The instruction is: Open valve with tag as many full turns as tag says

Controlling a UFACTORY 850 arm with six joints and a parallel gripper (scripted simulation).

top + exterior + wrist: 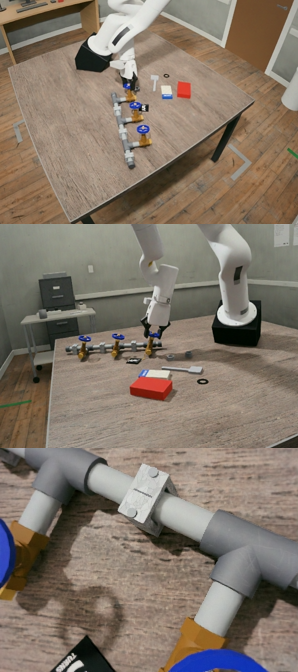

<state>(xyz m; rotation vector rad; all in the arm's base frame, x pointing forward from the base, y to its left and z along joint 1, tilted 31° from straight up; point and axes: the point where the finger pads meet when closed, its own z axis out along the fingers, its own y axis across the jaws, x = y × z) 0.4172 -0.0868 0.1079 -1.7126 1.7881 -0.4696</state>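
My hand is 9 cm to the right of the grey hex nut, 9 cm above it and 5 cm past it. Also, from my hand: grey cap (13 cm behind, 10 cm below, 9 cm to the left); grey t-shaped tool (23 cm to the left, 10 cm below, 5 cm behind); black tag (10 cm below, 10 cm ahead, 4 cm to the left).
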